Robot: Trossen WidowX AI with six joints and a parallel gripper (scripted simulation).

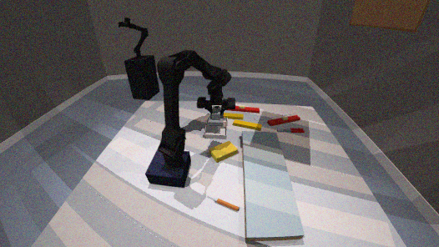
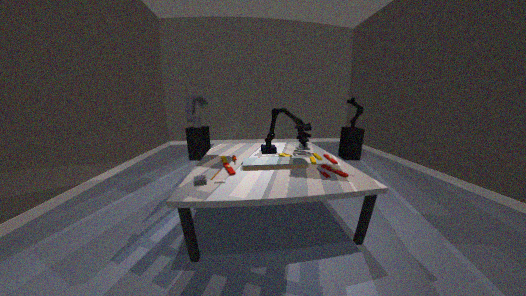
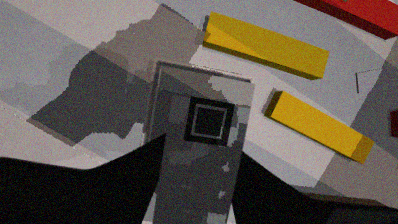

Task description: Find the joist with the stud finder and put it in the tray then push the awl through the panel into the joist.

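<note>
My gripper tip is now 1 cm to the left of the tray and 7 cm above it. The rest, counted from my gripper tip: stud finder: 1 cm to the left, 2 cm above; then awl: 12 cm ahead, 44 cm to the right, 8 cm below; then yellow block: 8 cm ahead, 19 cm to the right, 7 cm below.
</note>
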